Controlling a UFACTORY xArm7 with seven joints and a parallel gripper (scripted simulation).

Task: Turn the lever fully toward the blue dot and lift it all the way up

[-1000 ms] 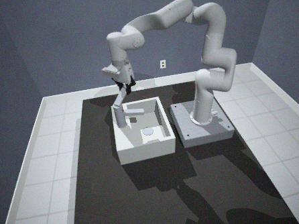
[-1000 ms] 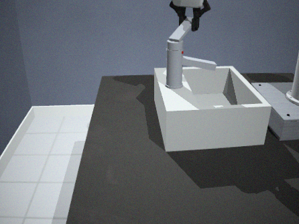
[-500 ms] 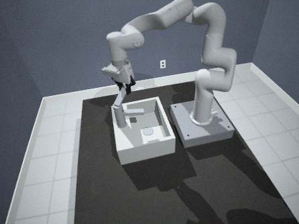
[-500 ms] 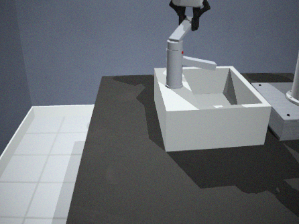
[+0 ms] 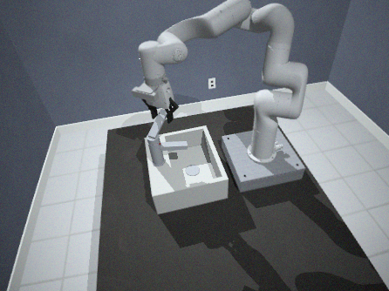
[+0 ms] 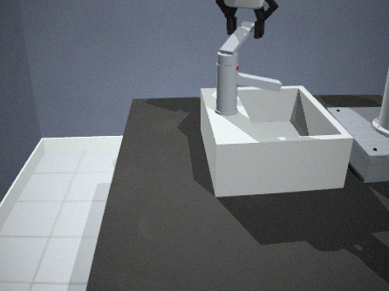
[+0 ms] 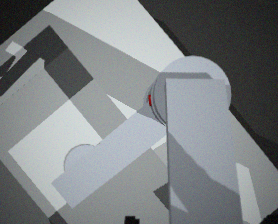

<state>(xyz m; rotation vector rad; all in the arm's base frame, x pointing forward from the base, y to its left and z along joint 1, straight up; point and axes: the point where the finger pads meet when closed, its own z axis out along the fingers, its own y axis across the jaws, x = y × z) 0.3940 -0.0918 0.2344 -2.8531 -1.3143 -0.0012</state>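
Right now my hand is 2 cm short of the flat lever, 2 cm to the right of it and 1 cm above it. From my hand the other things lie so: white sink basin (7 cm behind, 6 cm to the left, 27 cm below); then grey mixer tap (3 cm ahead, 4 cm to the left, 7 cm below).
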